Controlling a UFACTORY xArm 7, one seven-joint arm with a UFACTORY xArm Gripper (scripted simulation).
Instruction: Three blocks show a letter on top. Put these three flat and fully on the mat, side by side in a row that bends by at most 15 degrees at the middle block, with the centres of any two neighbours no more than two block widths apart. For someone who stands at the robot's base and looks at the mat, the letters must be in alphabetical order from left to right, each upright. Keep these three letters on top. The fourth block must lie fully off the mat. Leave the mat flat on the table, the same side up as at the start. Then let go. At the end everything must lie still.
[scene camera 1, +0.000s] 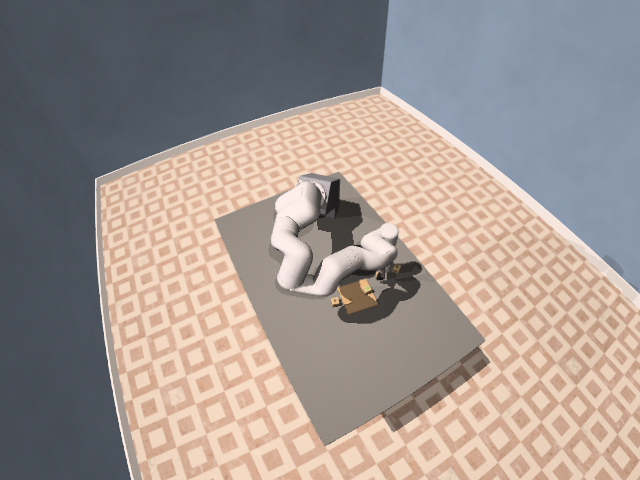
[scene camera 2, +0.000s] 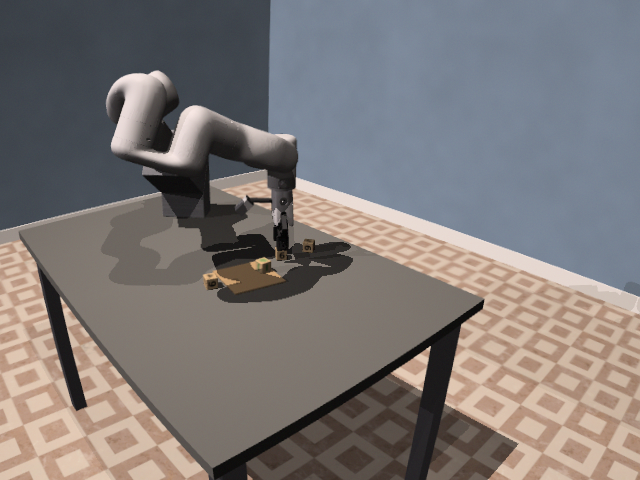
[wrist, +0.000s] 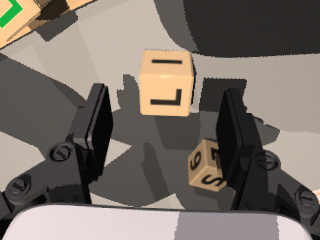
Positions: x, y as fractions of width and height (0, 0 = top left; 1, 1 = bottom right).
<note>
I see my gripper (scene camera 2: 0.44, 0.51), a block (wrist: 0.64, 0.70) and a tan mat (scene camera 2: 0.38, 0.58).
The tan mat also shows in scene camera 1 (scene camera 1: 0.55, 0.62). My gripper is seen too in the wrist view (wrist: 0.52, 0.44).
</note>
